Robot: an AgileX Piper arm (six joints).
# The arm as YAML. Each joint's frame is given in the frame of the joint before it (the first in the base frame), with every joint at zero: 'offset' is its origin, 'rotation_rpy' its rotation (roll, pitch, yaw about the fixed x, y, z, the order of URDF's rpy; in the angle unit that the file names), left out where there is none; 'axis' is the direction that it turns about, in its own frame. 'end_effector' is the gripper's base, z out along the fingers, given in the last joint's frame.
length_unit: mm
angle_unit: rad
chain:
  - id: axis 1
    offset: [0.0, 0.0, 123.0]
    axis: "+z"
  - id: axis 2
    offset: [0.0, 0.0, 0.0]
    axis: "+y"
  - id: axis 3
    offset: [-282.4, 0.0, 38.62]
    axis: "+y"
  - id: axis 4
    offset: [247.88, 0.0, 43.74]
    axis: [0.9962, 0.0, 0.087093]
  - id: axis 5
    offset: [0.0, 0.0, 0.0]
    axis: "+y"
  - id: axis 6
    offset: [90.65, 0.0, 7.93]
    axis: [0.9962, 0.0, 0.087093]
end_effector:
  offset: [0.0, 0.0, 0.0]
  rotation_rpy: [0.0, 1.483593, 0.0]
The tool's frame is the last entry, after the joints.
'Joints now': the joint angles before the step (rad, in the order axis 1, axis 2, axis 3, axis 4, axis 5, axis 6). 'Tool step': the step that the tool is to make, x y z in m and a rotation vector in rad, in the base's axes. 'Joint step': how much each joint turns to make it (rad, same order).
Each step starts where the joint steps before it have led.
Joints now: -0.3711 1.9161 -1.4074 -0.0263 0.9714 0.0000
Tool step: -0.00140 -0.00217 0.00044 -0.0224 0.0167 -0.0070
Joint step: 0.0000 0.0000 -0.0020 -0.0332 0.0102 0.0205
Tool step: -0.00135 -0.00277 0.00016 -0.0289 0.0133 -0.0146
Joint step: 0.0000 0.0000 0.0000 -0.0404 0.0040 0.0313
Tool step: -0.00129 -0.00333 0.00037 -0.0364 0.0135 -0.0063
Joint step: 0.0000 0.0000 0.0000 -0.0471 0.0020 0.0257
